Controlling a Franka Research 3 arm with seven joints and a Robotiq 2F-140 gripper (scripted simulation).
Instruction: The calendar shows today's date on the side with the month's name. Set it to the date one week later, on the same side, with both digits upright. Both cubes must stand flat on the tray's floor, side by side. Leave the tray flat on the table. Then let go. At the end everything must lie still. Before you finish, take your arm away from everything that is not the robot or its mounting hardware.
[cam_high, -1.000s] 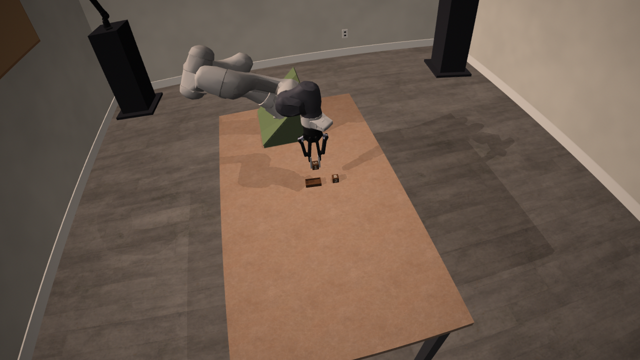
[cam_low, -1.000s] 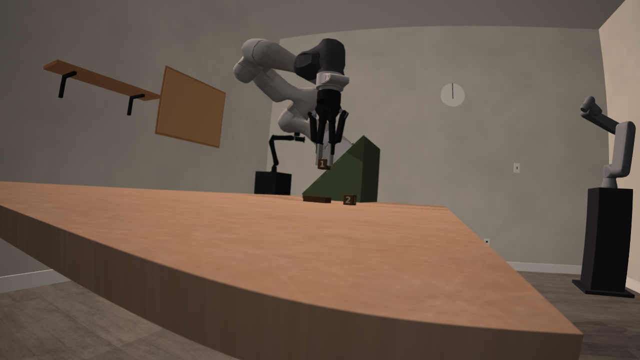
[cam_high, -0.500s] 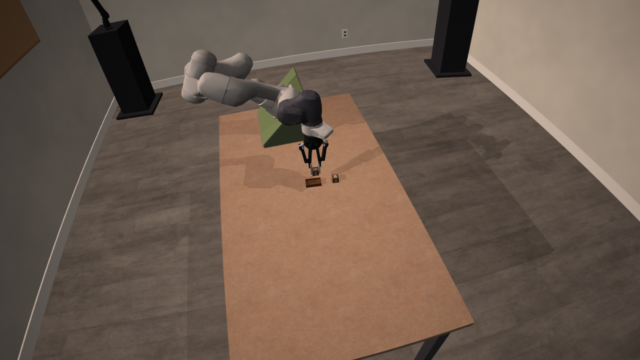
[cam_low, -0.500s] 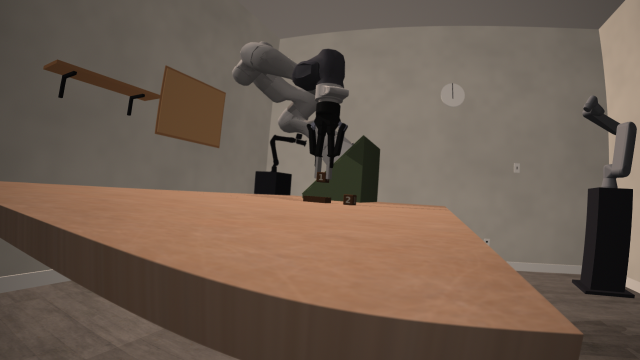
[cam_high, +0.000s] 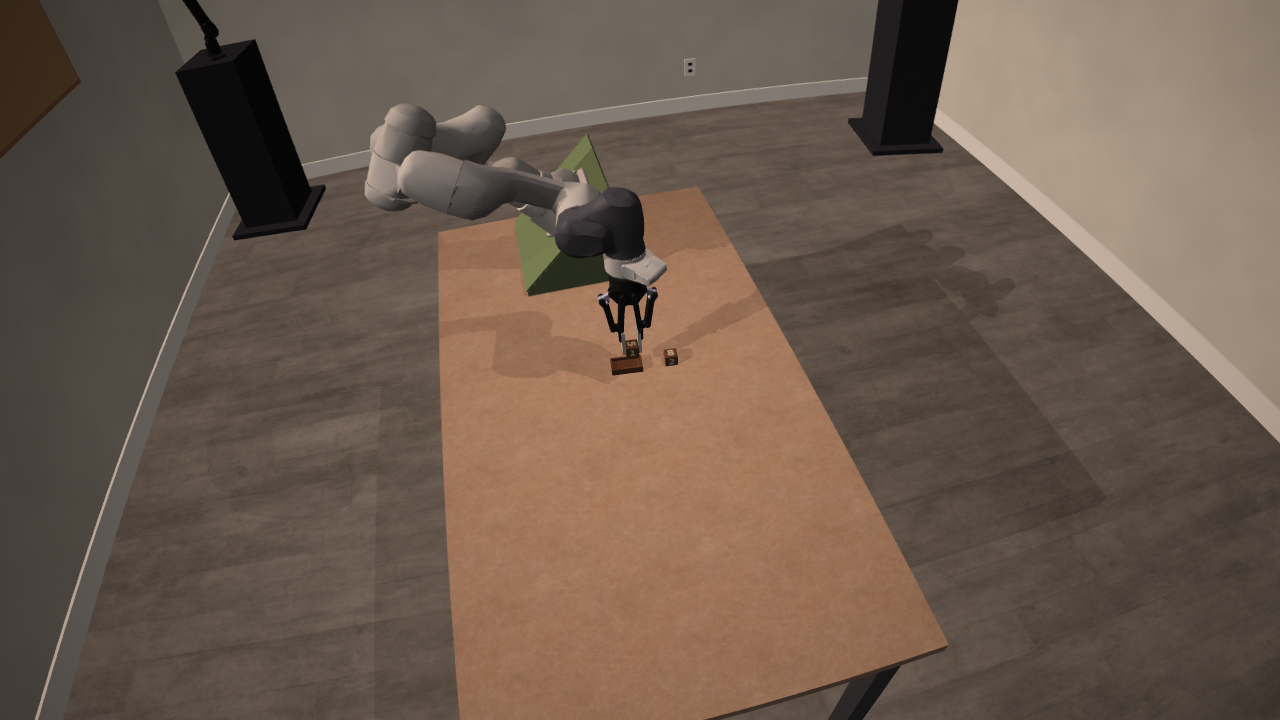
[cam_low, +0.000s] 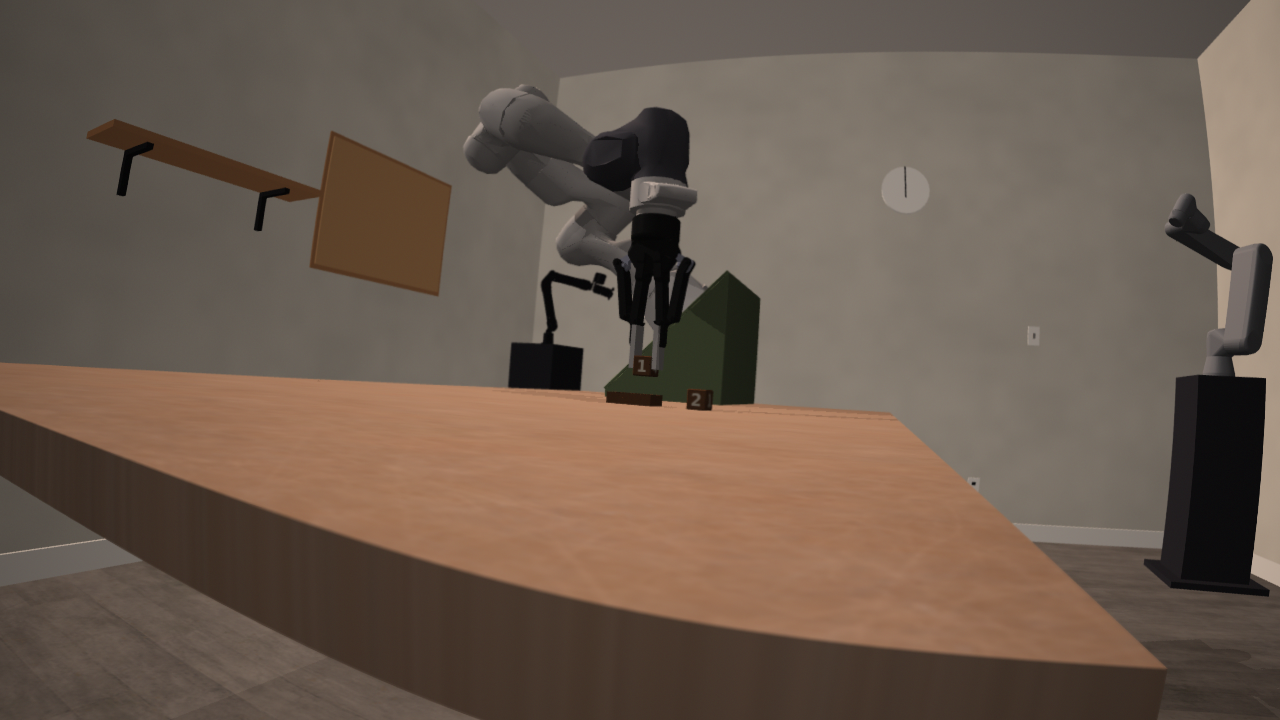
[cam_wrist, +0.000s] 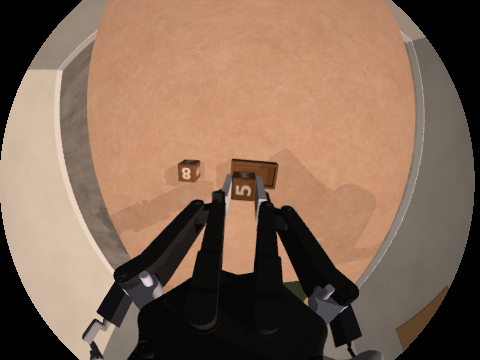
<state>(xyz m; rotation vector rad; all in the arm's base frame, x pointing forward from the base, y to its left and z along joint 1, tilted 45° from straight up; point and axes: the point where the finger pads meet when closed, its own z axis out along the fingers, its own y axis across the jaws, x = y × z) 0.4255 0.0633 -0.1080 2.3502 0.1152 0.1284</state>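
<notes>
Now: the brown calendar tray 8 cm below my hand and 2 cm to the right of it.
</notes>
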